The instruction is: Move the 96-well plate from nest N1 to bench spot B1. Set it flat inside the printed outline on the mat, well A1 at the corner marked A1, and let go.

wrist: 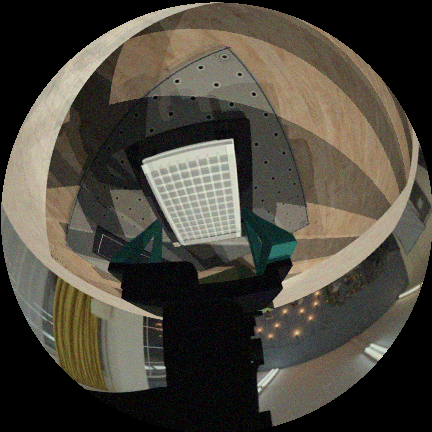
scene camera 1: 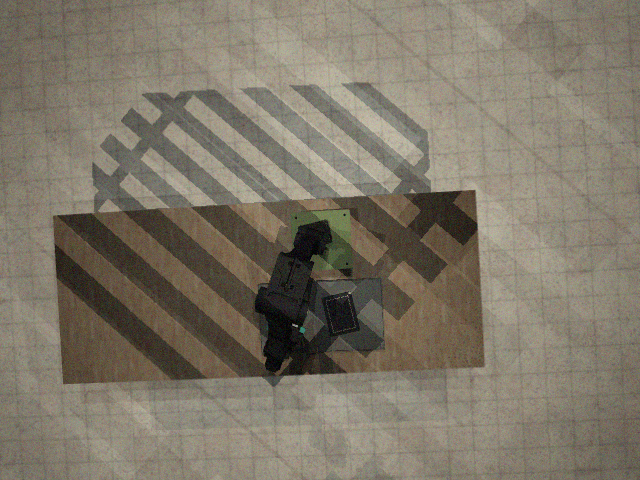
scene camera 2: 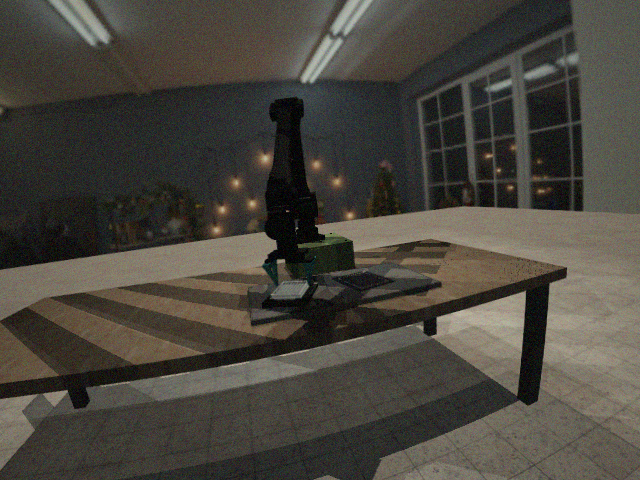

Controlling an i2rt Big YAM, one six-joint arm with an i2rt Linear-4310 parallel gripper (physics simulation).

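Frame: origin at the arm's base, x ahead, y left, z up, level; millimetres.
Seen in the pictures: gripper, fingertip midpoint: (wrist: 199,216) (scene camera 2: 292,285); arm's base, link origin: (scene camera 1: 315,233) (scene camera 2: 308,240).
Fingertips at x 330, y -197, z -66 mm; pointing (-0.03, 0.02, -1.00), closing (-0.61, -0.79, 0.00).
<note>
Pixels of each thing's top centre, then the offset from my fingertips to it. Level surfaces: height alone.
- white 96-well plate, top centre: (wrist: 199,207) (scene camera 2: 290,287) dz -2, dx +8, dy -9 mm
- black nest, top centre: (wrist: 199,202) (scene camera 2: 291,290) dz -11, dx +8, dy -9 mm
- dark mat with the printed outline, surface height: dz -27 mm
- wooden table, surface height: dz -41 mm
The white 96-well plate (scene camera 2: 291,289) (wrist: 196,195) sits in the black nest (scene camera 2: 281,303) (wrist: 242,131) at the left part of the grey board. My gripper (scene camera 2: 292,276) (wrist: 199,216) is open, with its teal fingers apart at the far end of the plate, one toward each long side; nothing is held. In the first scene view the arm hides the plate, and one teal fingertip shows beside the arm. The dark mat with the printed outline (scene camera 1: 340,313) (scene camera 2: 362,279) (wrist: 106,243) lies on the board to the right of the nest. The corner mark A1 is too small to read.
The grey perforated board (scene camera 1: 370,289) (scene camera 2: 413,283) (wrist: 216,84) lies on the wooden table (scene camera 1: 155,310) (scene camera 2: 155,320). A green block (scene camera 1: 339,227) (scene camera 2: 330,255) stands behind the board, by the arm's base. Striped shadows cross the table and board.
</note>
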